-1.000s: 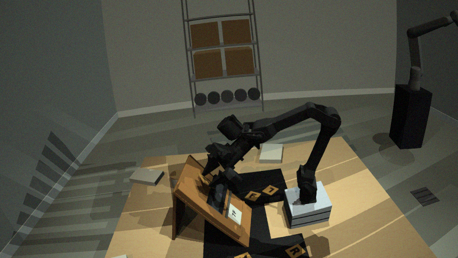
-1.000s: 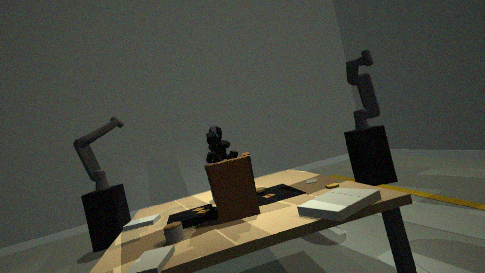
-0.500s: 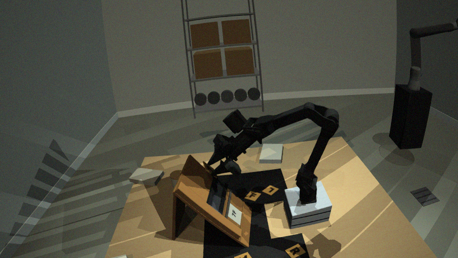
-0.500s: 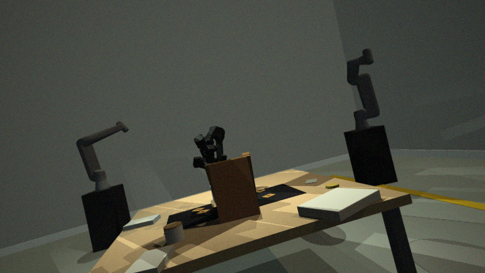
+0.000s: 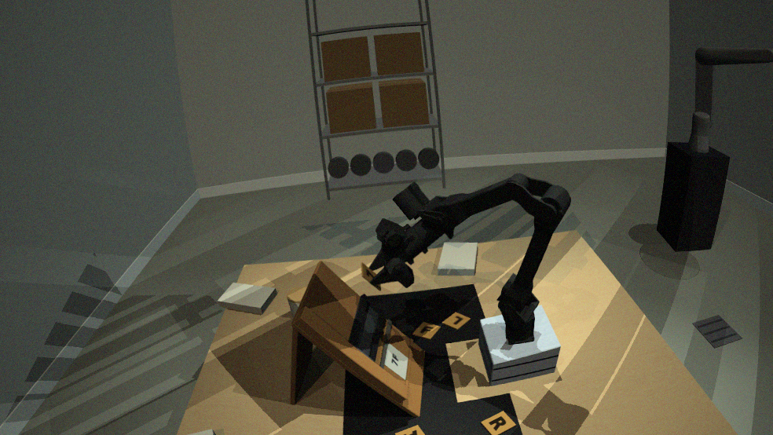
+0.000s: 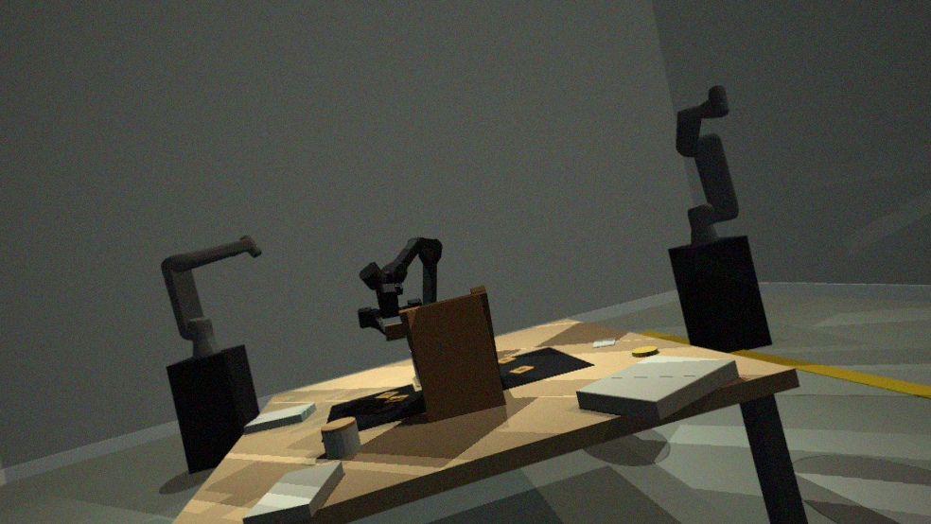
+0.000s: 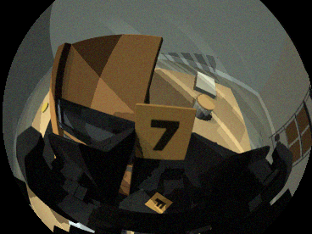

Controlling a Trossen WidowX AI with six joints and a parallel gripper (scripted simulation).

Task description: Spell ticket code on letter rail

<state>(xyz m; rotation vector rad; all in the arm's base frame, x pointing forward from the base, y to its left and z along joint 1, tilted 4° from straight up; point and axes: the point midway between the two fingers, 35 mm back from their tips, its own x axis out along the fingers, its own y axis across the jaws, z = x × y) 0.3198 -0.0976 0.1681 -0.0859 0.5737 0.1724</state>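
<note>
My gripper tip is 15 cm to the right of the white ticket, 14 cm above it and 6 cm past it. Also, from my gripper tip: card: 64 cm to the left, 24 cm behind, 22 cm below; then yellow disc: 68 cm to the left, 21 cm below, 1 cm ahead.
</note>
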